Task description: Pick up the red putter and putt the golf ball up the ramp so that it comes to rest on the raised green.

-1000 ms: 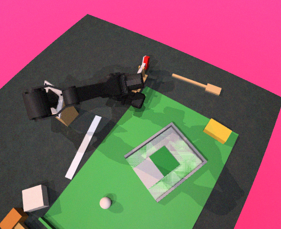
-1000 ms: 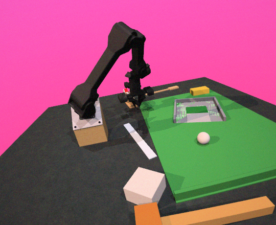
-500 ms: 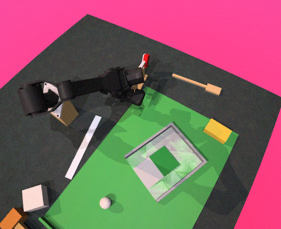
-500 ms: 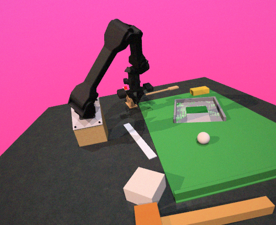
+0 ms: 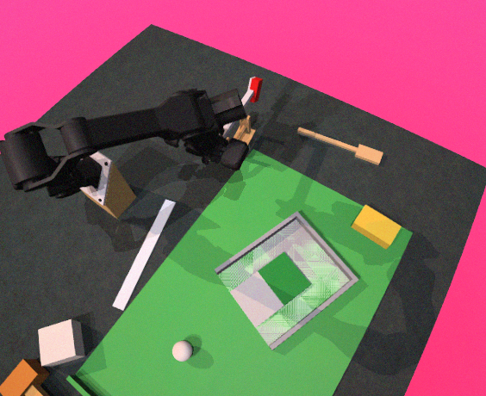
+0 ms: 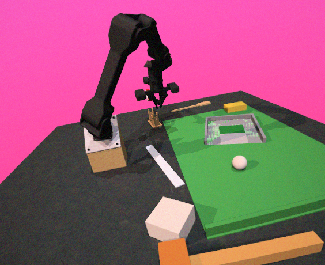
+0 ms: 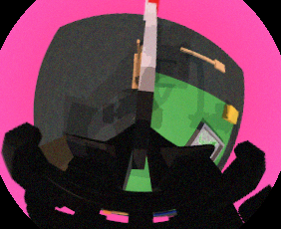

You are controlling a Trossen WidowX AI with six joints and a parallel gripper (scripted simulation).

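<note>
Right now my gripper tip is 26 cm to the left of the white strip, 12 cm above it and 3 cm past it. The rest, counted from my gripper tip: white golf ball: 38 cm to the right, 21 cm ahead, 10 cm below; wooden stand: 14 cm to the left, 9 cm below, 3 cm behind; yellow block: 40 cm ahead, 12 cm to the left, 10 cm below.
</note>
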